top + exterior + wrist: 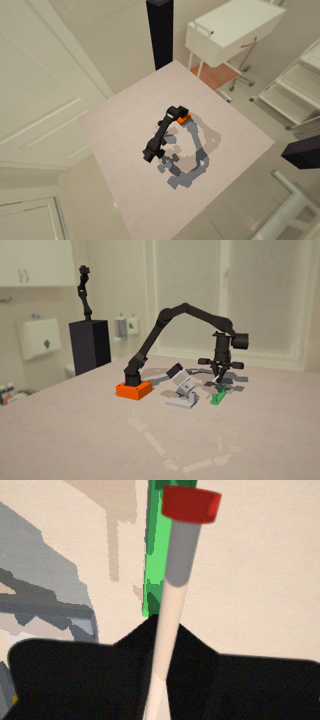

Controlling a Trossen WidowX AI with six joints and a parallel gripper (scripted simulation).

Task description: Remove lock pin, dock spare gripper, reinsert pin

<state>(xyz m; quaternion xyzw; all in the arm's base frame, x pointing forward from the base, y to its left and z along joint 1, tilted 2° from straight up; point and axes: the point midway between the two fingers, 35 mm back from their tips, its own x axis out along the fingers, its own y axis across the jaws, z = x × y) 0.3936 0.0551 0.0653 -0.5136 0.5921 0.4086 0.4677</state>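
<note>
Now: the green stand 10 mm to the left of my gripper tip and 50 mm below it. Also, from my gripper tip: grey mount (120 mm behind, 90 mm to the right, 20 mm below); spare gripper (140 mm behind, 80 mm to the right, 40 mm above).
</note>
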